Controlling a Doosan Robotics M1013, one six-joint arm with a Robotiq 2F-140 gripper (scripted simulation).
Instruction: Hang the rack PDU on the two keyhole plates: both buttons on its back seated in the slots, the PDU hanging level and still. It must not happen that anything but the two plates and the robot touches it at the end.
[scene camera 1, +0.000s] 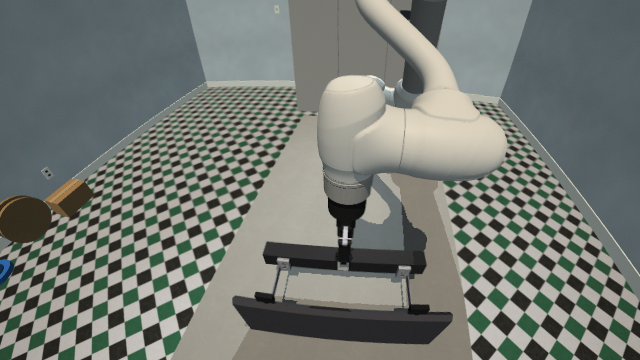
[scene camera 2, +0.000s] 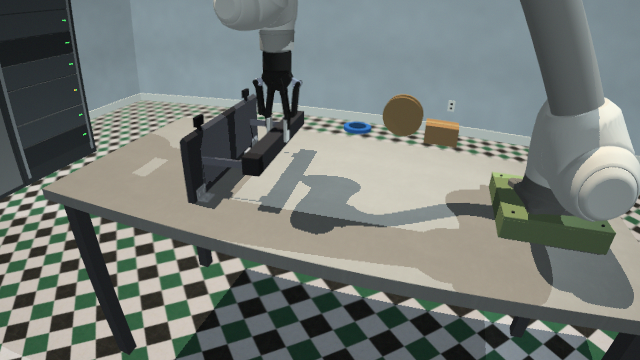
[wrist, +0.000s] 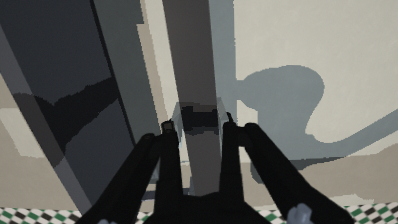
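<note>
A rack PDU (scene camera 1: 361, 260) is visible to me, and scene camera 2 shows the rack PDU (scene camera 2: 258, 158) too. There is a dark upright panel (wrist: 64, 59) as well. As for my gripper (scene camera 2: 278, 140), I also see my gripper (scene camera 1: 343, 260) in scene camera 1, and the wrist view shows my gripper (wrist: 199, 109) too.
</note>
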